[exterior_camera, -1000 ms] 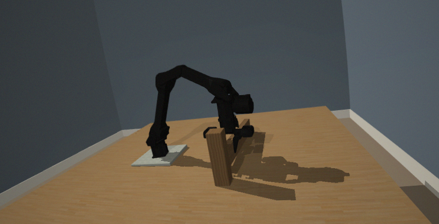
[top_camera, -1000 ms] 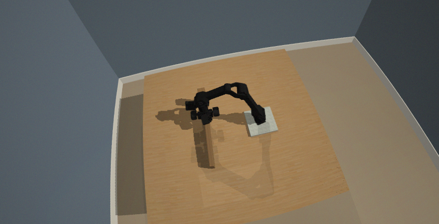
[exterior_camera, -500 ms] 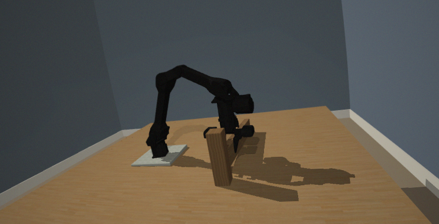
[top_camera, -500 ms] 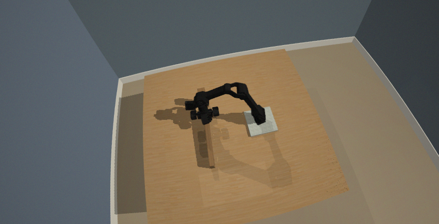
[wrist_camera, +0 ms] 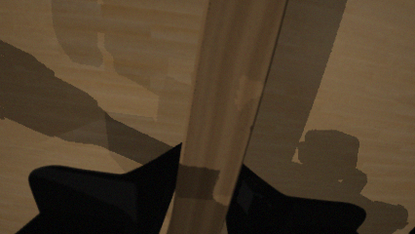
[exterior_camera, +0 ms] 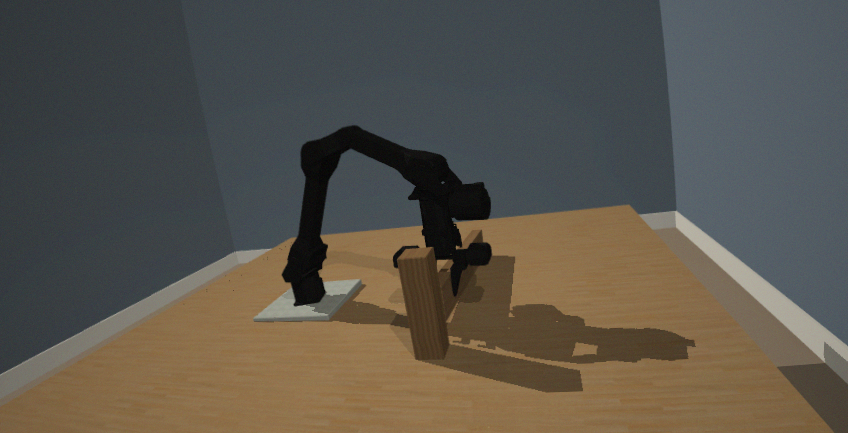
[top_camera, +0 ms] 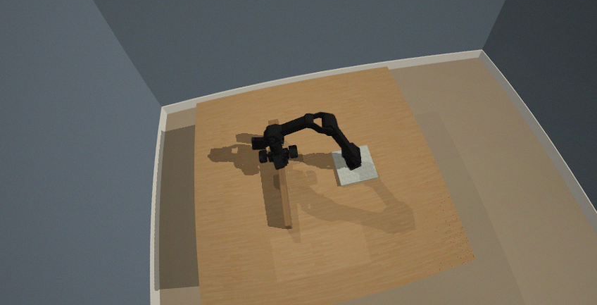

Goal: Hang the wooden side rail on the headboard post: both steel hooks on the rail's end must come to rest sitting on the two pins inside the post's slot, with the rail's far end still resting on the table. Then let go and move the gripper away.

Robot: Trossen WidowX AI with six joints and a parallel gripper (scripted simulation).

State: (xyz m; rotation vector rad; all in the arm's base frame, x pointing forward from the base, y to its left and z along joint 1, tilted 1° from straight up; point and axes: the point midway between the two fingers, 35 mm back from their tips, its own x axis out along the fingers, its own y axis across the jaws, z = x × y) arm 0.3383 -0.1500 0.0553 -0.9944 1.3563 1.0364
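My gripper tip is now 3 cm past the wooden headboard post, 14 cm to the left of it and 4 cm below it.
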